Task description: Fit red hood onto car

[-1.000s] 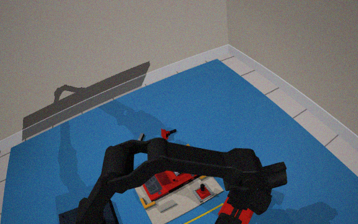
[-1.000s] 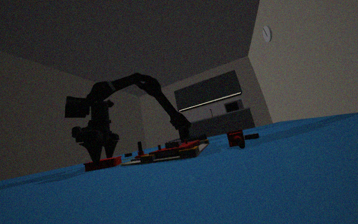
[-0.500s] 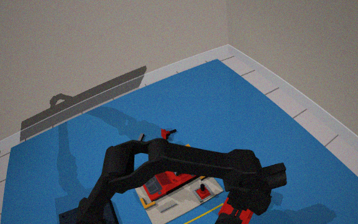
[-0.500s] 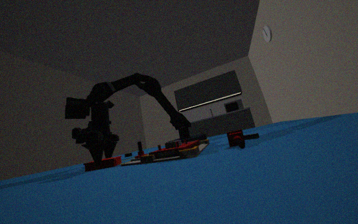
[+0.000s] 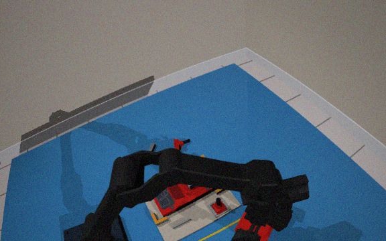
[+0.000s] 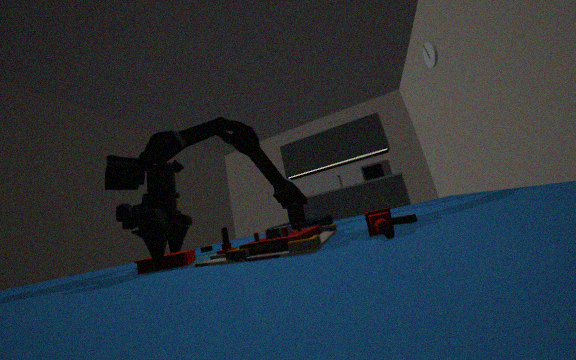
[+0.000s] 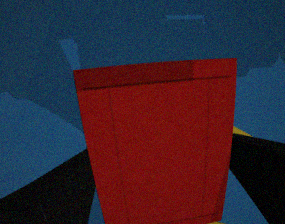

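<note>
My gripper tip is now 19 cm to the right of the jig and 15 cm past it. The rest, counted from my gripper tip: red hood 1 cm above.
</note>
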